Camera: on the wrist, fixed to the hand. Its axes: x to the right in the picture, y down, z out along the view.
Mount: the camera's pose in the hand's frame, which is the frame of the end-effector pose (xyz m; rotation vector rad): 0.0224 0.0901 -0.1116 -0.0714 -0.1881 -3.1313
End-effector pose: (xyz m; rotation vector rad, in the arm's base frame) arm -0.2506 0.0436 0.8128 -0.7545 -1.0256 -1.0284
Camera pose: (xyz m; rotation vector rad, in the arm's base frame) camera -0.1274 -0.0299 0.7905 -1.0021 0.8914 1.6340
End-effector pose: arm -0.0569 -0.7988 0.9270 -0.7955 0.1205 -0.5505
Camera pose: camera -0.0336 -0.8310 0.7874 0.2549 1.1555 2.3152
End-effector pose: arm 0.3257 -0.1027 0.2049 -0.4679 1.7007 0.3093
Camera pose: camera 0.1830 -0.0771 0.1982 -2.1138 -0.6873 -1.6842
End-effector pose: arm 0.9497 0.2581 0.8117 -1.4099 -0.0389 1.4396
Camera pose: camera 0.9811 0.1660 0.7040 0.0913 -1.4811 -1.1560
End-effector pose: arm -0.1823 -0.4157 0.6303 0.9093 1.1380 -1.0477
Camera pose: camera -0.1222 -0.2897 0.5904 1.3449 -0.9273 1.5972
